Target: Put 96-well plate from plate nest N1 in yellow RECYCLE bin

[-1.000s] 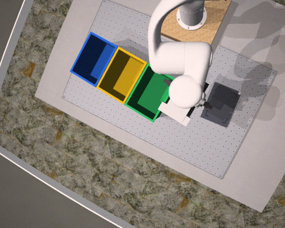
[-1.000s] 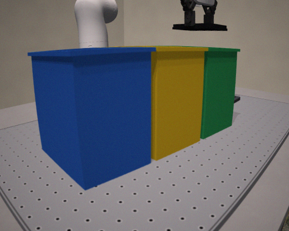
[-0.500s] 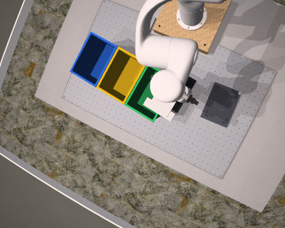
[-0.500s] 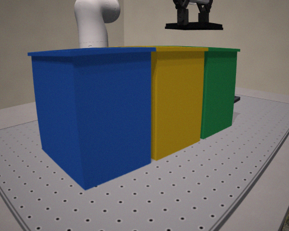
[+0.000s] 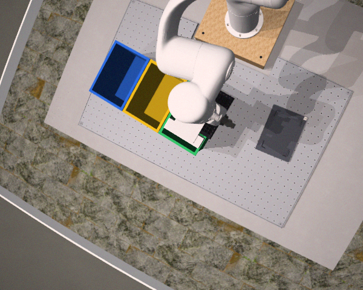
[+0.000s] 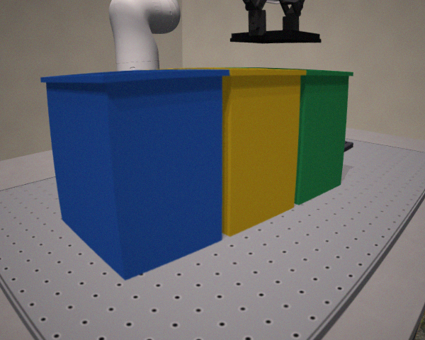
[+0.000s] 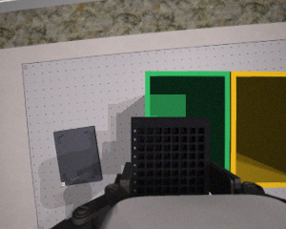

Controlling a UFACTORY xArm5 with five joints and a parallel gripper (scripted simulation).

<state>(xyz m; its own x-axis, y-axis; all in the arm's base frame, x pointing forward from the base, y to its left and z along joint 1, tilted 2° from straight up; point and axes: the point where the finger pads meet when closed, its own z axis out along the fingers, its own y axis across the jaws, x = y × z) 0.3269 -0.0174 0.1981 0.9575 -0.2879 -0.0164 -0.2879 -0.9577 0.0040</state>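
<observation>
Now: the yellow bin 180 mm to the right of my hand, 150 mm below it and 10 mm behind it. Round my hand: 96-well plate: 10 mm below; green bin: 150 mm below, 50 mm to the right, 30 mm ahead; grey plate nest: 240 mm below, 230 mm to the left, 10 mm ahead.
</observation>
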